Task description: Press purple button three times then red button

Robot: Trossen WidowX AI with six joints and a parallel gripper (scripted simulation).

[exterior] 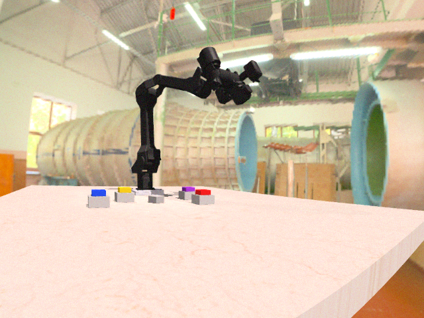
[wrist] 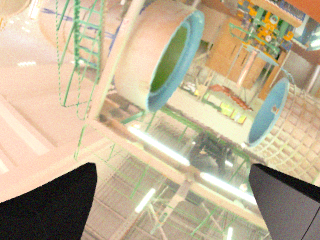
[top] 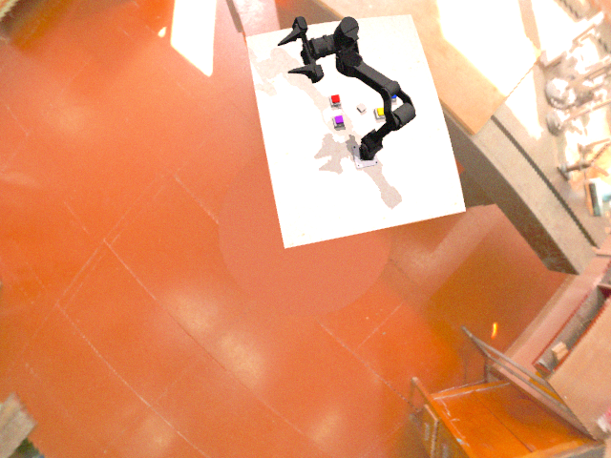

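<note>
Right now my gripper tip is 30 mm past the purple button, 220 mm to the left of it and 370 mm above it. Round my gripper tip: small grey block 30 mm ahead, 340 mm to the right, 390 mm below; red button 70 mm ahead, 220 mm to the right, 370 mm below; yellow button 420 mm to the right, 370 mm below.
</note>
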